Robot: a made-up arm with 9 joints.
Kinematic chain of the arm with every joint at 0, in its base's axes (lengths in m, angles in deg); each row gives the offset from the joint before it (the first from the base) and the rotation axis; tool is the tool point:
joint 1: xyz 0 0 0.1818 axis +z
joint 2: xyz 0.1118 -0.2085 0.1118 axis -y
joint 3: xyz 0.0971 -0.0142 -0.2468 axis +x
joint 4: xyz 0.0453 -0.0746 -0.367 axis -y
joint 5: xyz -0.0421 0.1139 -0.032 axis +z
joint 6: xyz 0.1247 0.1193 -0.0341 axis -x
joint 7: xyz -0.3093 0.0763 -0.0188 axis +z
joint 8: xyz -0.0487 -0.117 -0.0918 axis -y
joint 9: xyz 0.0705 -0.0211 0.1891 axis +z
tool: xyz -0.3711 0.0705 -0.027
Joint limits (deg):
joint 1: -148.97..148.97
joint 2: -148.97..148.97
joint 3: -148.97..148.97
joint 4: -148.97..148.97
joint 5: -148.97..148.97
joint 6: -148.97..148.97
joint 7: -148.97..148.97
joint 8: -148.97..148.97
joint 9: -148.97..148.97
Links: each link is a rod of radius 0.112 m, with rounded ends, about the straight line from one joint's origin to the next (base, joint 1, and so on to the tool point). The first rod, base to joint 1, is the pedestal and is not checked.
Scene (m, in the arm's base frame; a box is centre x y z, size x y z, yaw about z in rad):
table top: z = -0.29
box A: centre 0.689 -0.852 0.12 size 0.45 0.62 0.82 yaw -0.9
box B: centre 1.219 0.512 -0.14 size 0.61 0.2 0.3 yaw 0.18
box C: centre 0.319 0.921 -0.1 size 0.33 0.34 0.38 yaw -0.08
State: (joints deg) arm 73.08 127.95 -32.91 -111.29 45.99 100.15 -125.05 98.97 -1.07
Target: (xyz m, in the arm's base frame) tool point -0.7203 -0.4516 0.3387
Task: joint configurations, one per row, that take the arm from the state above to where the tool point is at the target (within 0.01 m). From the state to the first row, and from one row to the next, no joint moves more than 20 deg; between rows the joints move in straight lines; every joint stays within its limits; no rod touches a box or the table.
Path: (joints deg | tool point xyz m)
1: 53.68 131.45 -35.99 -111.05 33.54 108.29 -122.39 101.54 -5.58 | 0.7854 -0.1161 0.5175
2: 34.27 134.96 -39.07 -110.80 21.09 116.42 -119.73 104.12 -10.09 | 0.5847 -0.4248 0.5701
3: 14.87 138.46 -42.14 -110.56 8.64 124.56 -117.07 106.69 -14.61 | 0.2915 -0.5781 0.6182
4: -4.54 141.96 -45.22 -110.31 -3.82 132.70 -114.41 109.26 -19.12 | 0.0022 -0.5780 0.6664
5: -23.94 145.47 -48.30 -110.07 -16.27 140.83 -111.76 111.84 -23.63 | -0.2230 -0.4737 0.7165
6: -43.35 148.97 -51.38 -109.83 -28.72 148.97 -109.10 114.41 -28.14 | -0.3717 -0.3208 0.7658
7: -45.23 148.97 -55.90 -108.32 -9.74 146.31 -109.20 113.75 -16.85 | -0.4409 -0.2915 0.6995
8: -47.11 148.97 -60.41 -106.82 9.23 143.65 -109.30 113.09 -5.56 | -0.5126 -0.2834 0.6092
9: -48.99 148.97 -64.93 -105.31 28.21 140.99 -109.39 112.44 5.73 | -0.5849 -0.3066 0.5083
10: -50.87 148.97 -69.44 -103.80 47.19 138.33 -109.49 111.78 17.02 | -0.6553 -0.3643 0.4131
11: -52.75 148.97 -73.96 -102.30 66.16 135.67 -109.59 111.12 28.31 | -0.7203 -0.4516 0.3387

